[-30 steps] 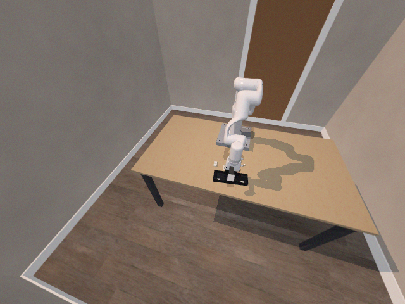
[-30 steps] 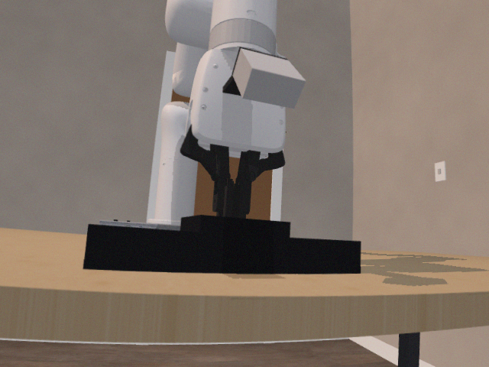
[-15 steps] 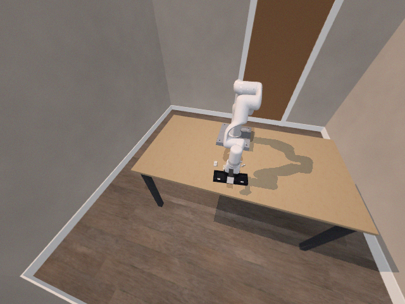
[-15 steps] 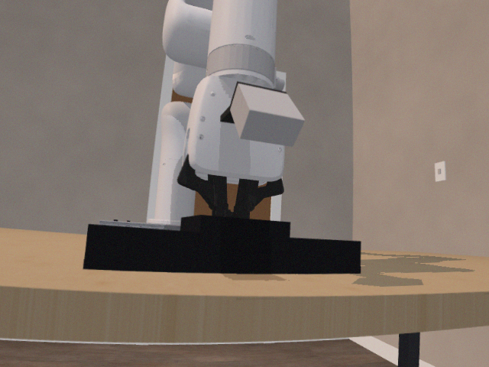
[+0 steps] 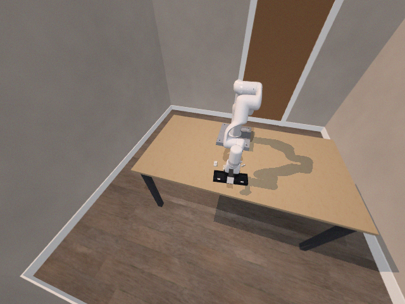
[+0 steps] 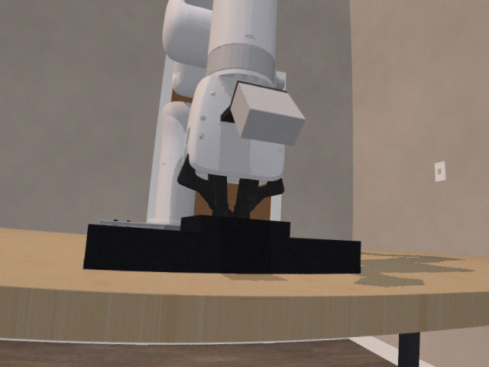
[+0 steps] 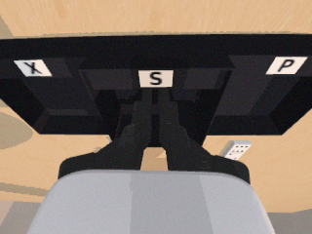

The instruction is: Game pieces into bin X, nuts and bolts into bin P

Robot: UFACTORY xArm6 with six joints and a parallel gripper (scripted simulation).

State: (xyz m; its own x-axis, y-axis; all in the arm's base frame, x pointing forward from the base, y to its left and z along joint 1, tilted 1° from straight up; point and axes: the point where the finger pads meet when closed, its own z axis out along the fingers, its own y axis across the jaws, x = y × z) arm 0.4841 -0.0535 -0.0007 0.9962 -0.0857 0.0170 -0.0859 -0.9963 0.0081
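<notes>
Now: hand 10 mm short of the black bin and 10 mm above it. The rest, counted from my hand: orange battery 110 mm behind, 60 mm to the left, 30 mm below; yellow nut 70 mm behind, 40 mm to the left, 30 mm below; grey bolt 130 mm behind, 100 mm to the left, 30 mm below.
</notes>
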